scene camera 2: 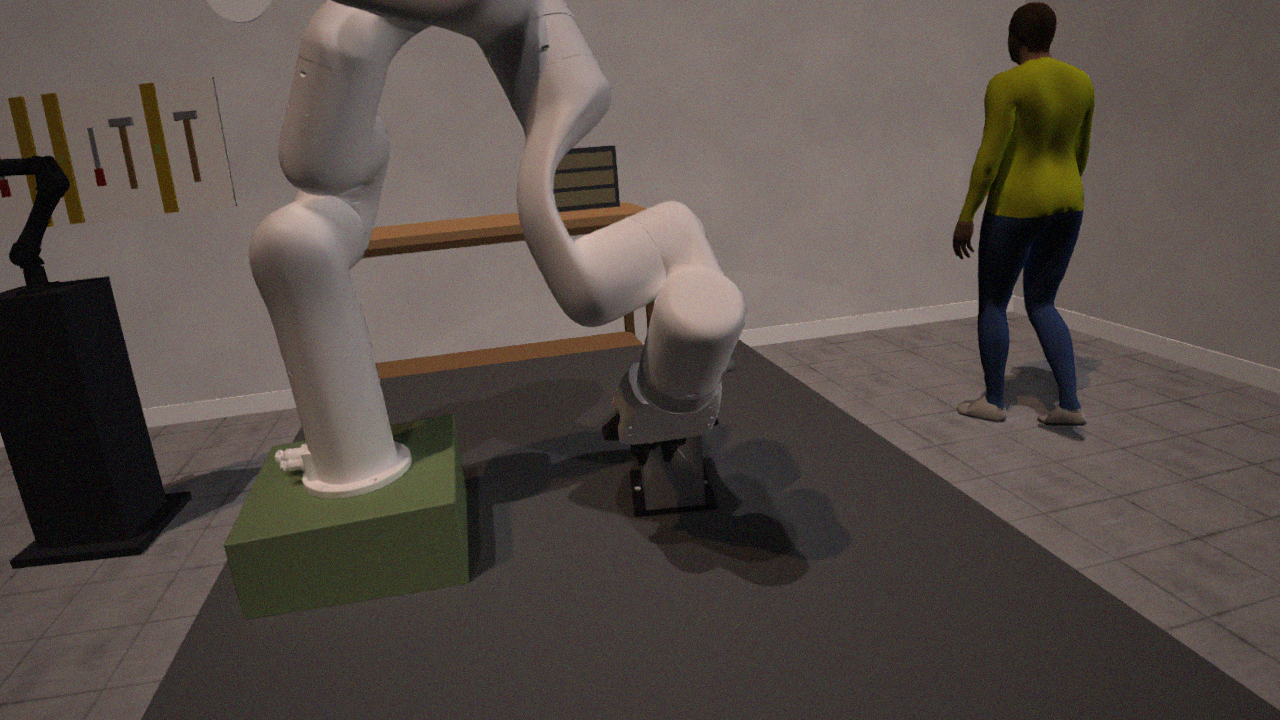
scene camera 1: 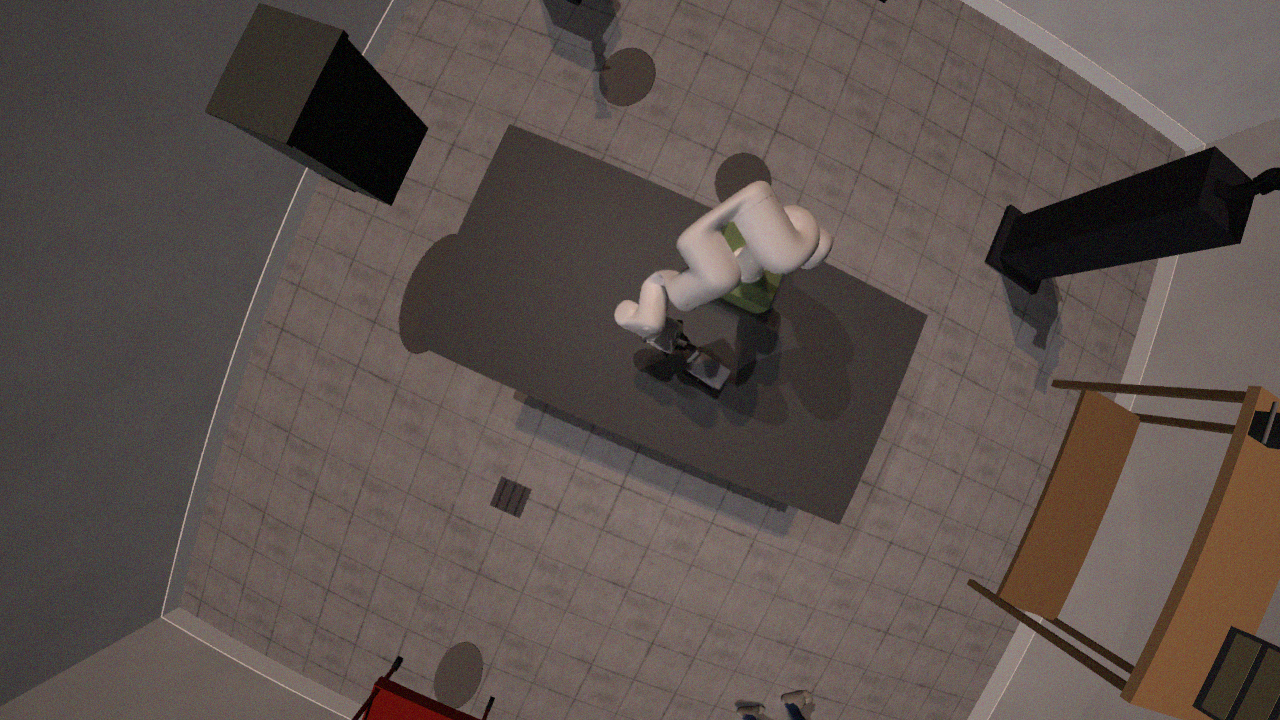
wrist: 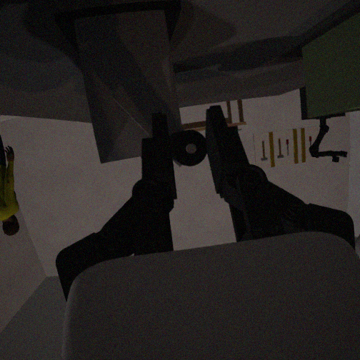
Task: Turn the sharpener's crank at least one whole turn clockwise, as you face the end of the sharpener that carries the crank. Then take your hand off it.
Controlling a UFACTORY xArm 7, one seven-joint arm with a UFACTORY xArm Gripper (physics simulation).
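Pixels of known places: gripper, fingertip midpoint: (scene camera 2: 651,451) (scene camera 1: 684,344); arm's base at its link origin: (scene camera 2: 358,471) (scene camera 1: 747,265).
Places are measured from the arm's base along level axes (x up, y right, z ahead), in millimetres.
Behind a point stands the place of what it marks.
Note:
The sharpener (scene camera 1: 707,371) @[x 24, y -41, z 385 mm] (scene camera 2: 675,479) @[x -58, y 7, z 375 mm] (wrist: 125,65) is a grey body on a black base on the dark table, beyond the fingers in the wrist view. The crank's round black knob (wrist: 191,159), with a pale centre, sits between the two fingers in the wrist view. My gripper (scene camera 1: 682,342) @[x 7, y 65, z 340 mm] (scene camera 2: 660,450) @[x 7, y 65, z 340 mm] (wrist: 186,127) is shut on this knob, at the crank end of the sharpener. The crank's arm is too dark to make out, and my gripper partly hides the sharpener in scene camera 2's view.
The dark table (scene camera 1: 554,223) @[x -104, y 684, z 158 mm] (scene camera 2: 716,644) @[x -104, y 274, z 359 mm] bears the green block (scene camera 1: 751,300) @[x 8, y -66, z 103 mm] (scene camera 2: 349,555) @[x -47, y 114, z 4 mm] (wrist: 332,70) under my arm's base. A black pedestal (scene camera 1: 1118,219) (scene camera 2: 67,411) and a wooden workbench (scene camera 1: 1208,555) (scene camera 2: 447,231) stand off the table. A person (scene camera 2: 1038,134) stands on the floor beyond.

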